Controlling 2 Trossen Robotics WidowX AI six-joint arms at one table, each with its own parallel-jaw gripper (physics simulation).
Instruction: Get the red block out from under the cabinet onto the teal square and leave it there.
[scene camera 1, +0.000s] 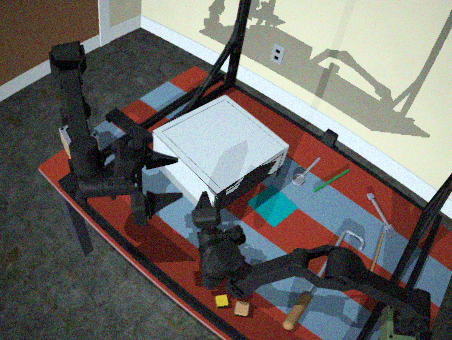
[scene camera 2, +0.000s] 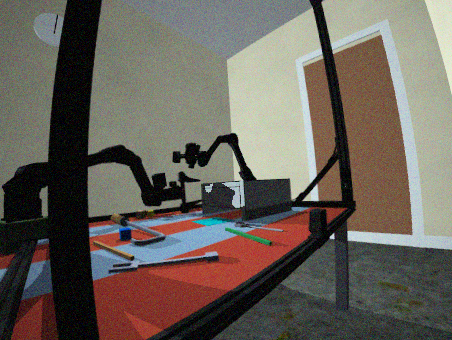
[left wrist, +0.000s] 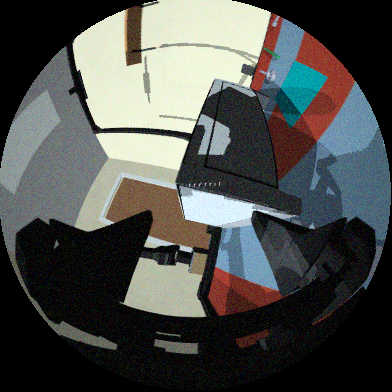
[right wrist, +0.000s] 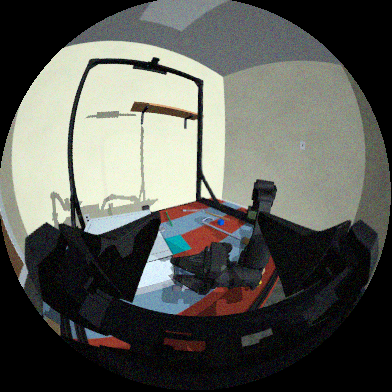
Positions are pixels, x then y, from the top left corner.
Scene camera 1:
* my left gripper: 206, 200
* my right gripper: 180, 176
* wooden-handled tool: 303, 301, on the table
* teal square: 271, 204
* cabinet front: 244, 186
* cabinet top: 227, 146
